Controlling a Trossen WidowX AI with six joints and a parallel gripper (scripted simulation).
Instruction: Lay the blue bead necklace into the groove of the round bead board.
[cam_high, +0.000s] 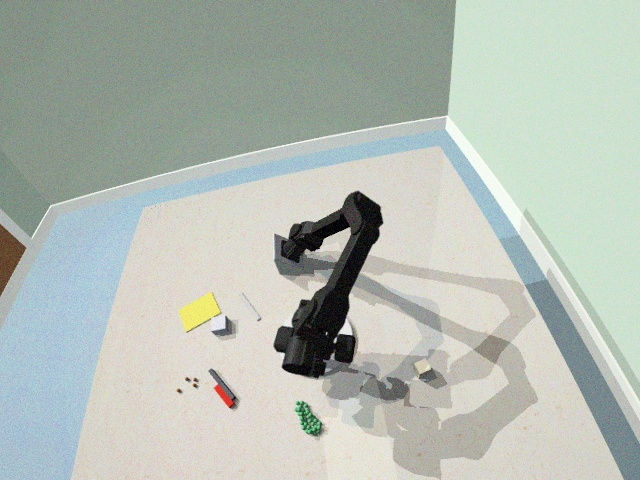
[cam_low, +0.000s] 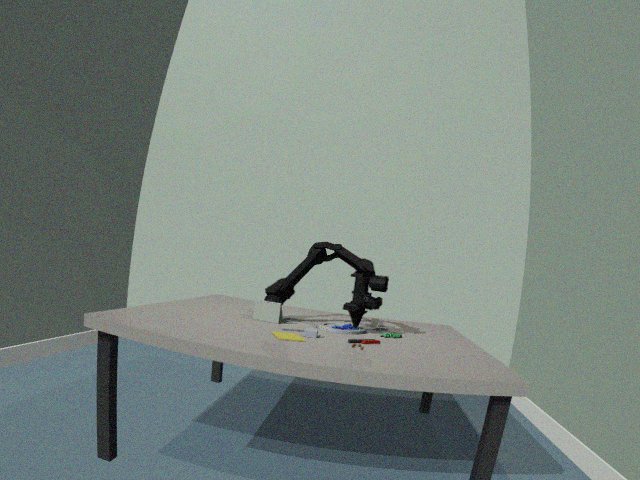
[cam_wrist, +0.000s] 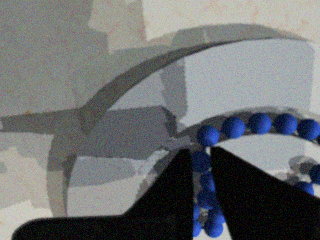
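Right now the round bead board is 60 mm behind my gripper tip, 10 mm to the right of it and 10 mm below it. Also, from my gripper tip: grey tool: 70 mm ahead, 260 mm to the right, 10 mm below; then cream cube: 60 mm ahead, 250 mm to the left; then stick: 190 mm behind, 210 mm to the right, 10 mm below.
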